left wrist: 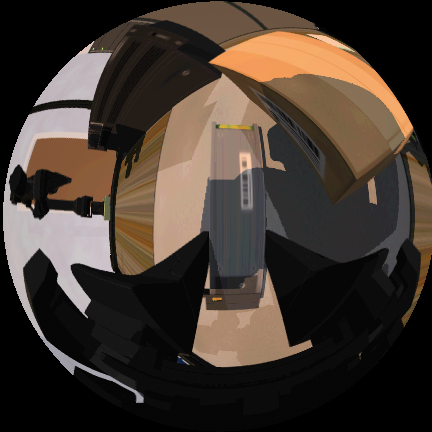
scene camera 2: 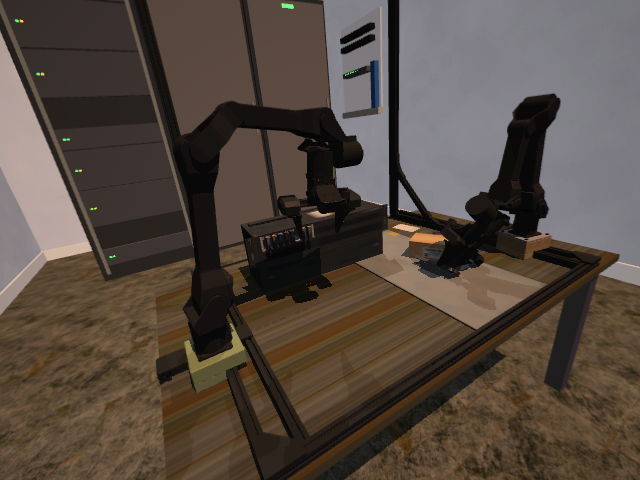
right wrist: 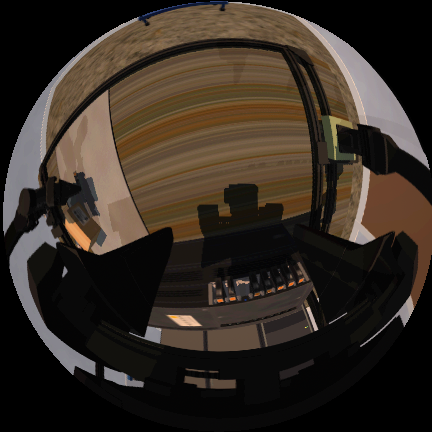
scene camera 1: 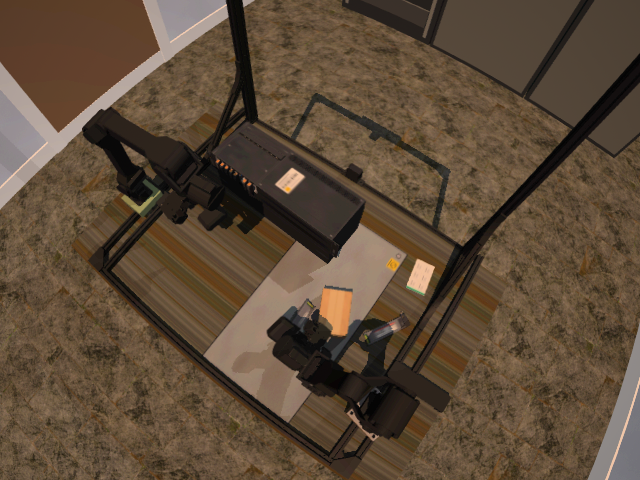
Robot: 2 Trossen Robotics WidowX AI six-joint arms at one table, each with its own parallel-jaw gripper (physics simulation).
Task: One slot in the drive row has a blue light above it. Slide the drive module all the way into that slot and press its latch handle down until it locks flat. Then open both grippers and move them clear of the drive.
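Seen in the pictures: left gripper, fingertip midpoint: [left wrist: 235, 236] [scene camera 2: 440, 267] [right wrist: 81, 188] [scene camera 1: 293, 327]; right gripper, fingertip midpoint: [left wrist: 69, 179] [scene camera 2: 319, 235] [right wrist: 235, 232]; left arm's base, link origin: [scene camera 2: 524, 233]; right arm's base, link origin: [left wrist: 103, 208] [scene camera 2: 213, 345] [right wrist: 344, 139] [scene camera 1: 140, 194].
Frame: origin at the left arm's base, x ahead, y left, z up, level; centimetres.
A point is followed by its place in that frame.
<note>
The grey drive module [left wrist: 235, 181] {y -3.4, x 31.8, z -3.8 cm} [scene camera 1: 304, 310] {y -5.3, x 32.7, z -3.5 cm} is long and narrow, with its latch end [left wrist: 231, 300] {y 4.2, x 29.8, z -3.8 cm} near the camera. My left gripper [left wrist: 235, 236] {y 0.0, x 31.3, z -4.5 cm} [scene camera 1: 309, 321] [scene camera 2: 456, 257] is shut on it, low over the grey mat [scene camera 1: 261, 324] {y 6.0, x 37.9, z -6.0 cm} [scene camera 2: 461, 295] {y 12.5, x 35.0, z -5.9 cm}, right beside an orange cardboard box [scene camera 1: 335, 310] {y -11.0, x 26.7, z 0.0 cm} [scene camera 2: 427, 244] {y -8.2, x 29.8, z -0.4 cm} [left wrist: 322, 100]. The black server chassis [scene camera 1: 304, 200] {y -22.2, x 52.2, z 11.4 cm} [scene camera 2: 347, 233] {y -17.4, x 53.0, z 5.1 cm} has its drive row [scene camera 1: 234, 173] {y -13.4, x 71.7, z 10.9 cm} [scene camera 2: 285, 238] {y -12.6, x 73.6, z 9.2 cm} [right wrist: 257, 282] {y -12.7, x 71.7, z 9.3 cm} of orange-latched drives. One slot [right wrist: 240, 282] in the row looks different, with a small blue dot under it. My right gripper [scene camera 1: 230, 216] [scene camera 2: 315, 214] [right wrist: 235, 232] {y -0.8, x 67.0, z 12.7 cm} is open and empty, hanging just in front of the drive row.
A dark cylinder-like part [scene camera 1: 390, 329] {y -19.8, x 12.9, z -5.2 cm} lies on the table right of the box. A white card [scene camera 1: 420, 276] {y -38.1, x 17.8, z -6.0 cm} and a yellow sticker [scene camera 1: 392, 264] {y -34.4, x 26.2, z -5.9 cm} lie at the mat's far end. Black frame posts [scene camera 1: 242, 57] {y -35.6, x 96.6, z 24.3 cm} [scene camera 1: 499, 214] {y -52.5, x 14.0, z 22.5 cm} stand at the table's edges.
</note>
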